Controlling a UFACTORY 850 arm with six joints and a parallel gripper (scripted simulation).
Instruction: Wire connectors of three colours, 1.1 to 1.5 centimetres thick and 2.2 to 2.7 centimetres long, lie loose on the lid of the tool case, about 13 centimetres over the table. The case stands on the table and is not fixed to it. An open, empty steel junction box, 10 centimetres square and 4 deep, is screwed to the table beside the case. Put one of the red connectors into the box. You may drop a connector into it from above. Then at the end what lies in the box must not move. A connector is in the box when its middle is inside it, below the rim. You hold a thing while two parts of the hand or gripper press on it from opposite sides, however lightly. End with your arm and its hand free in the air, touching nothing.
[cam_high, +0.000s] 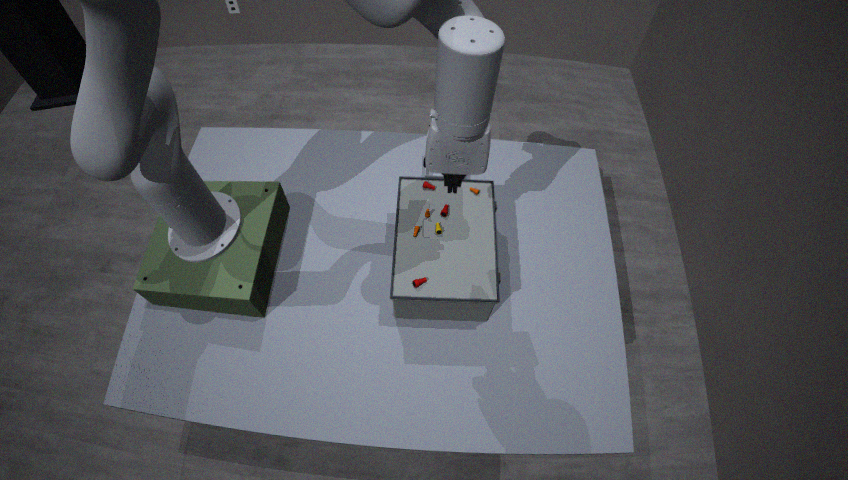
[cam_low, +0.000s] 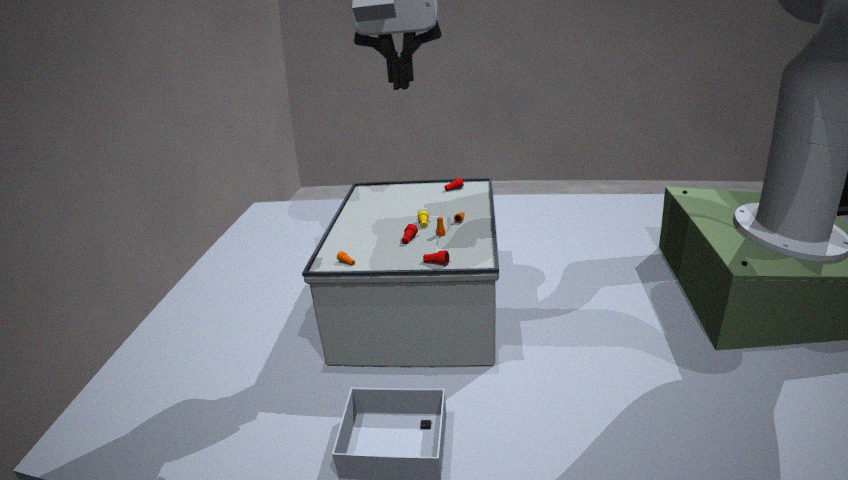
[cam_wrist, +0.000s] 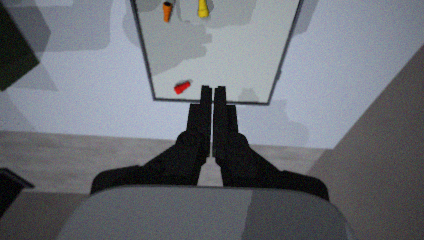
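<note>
The yellow connector is 1 cm behind my hand, 2 cm to the left of it and 19 cm below it. Round my hand: tool case: 23 cm below.
</note>
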